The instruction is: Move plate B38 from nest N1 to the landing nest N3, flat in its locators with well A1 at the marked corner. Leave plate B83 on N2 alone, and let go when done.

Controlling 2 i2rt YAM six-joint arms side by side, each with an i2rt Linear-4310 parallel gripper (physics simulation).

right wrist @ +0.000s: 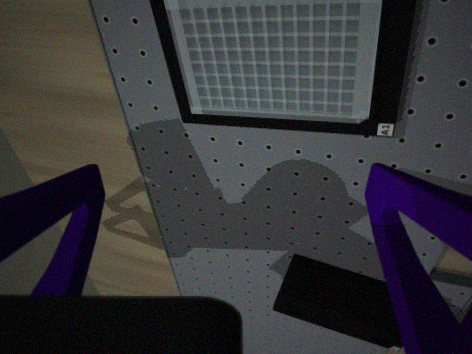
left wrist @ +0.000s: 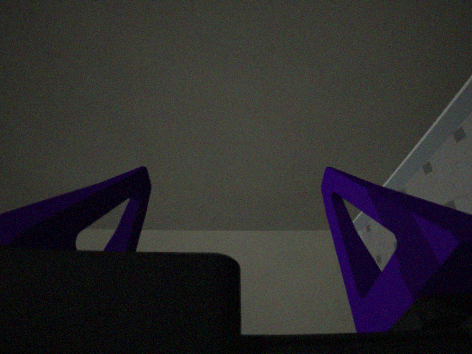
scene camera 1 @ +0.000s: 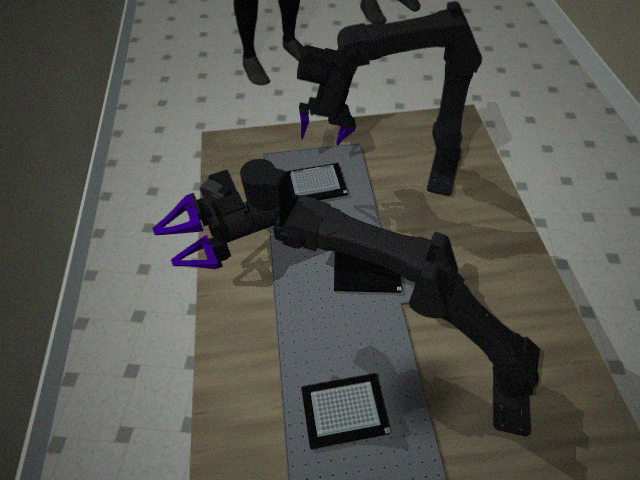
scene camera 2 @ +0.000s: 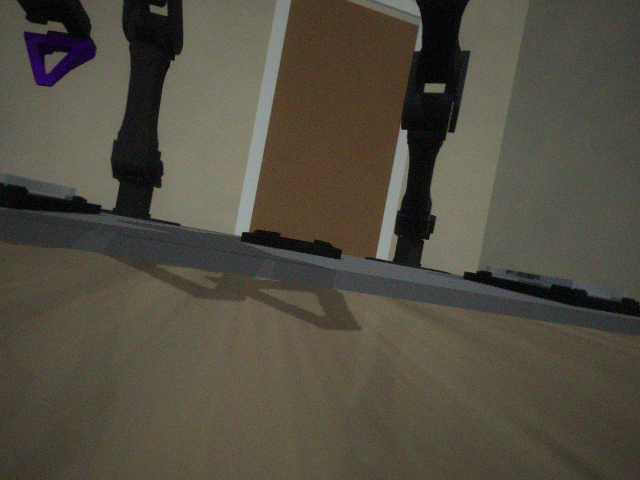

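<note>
A clear well plate (scene camera 1: 315, 179) (scene camera 2: 38, 184) (right wrist: 275, 60) lies flat in the far black nest, whose A1 tag (right wrist: 385, 129) is readable. Another plate (scene camera 1: 345, 409) (scene camera 2: 542, 279) lies flat in the near nest. I cannot read which is B38 or B83. The middle black nest (scene camera 1: 361, 276) (scene camera 2: 292, 244) (right wrist: 340, 300) shows no plate; my left arm partly covers it in scene camera 1. My right gripper (scene camera 1: 320, 140) (scene camera 2: 46, 77) (right wrist: 235, 178) is open and empty, above and behind the far nest. My left gripper (scene camera 1: 163, 248) (left wrist: 236, 176) is open and empty, beyond the table's left edge.
The nests stand on a grey perforated board (scene camera 1: 341, 330) (right wrist: 220, 272) on a wooden table (scene camera 1: 232, 361) (scene camera 2: 320, 403). My left arm (scene camera 1: 372, 245) reaches across the board between the far and middle nests. A person's legs (scene camera 1: 247, 31) are behind the table.
</note>
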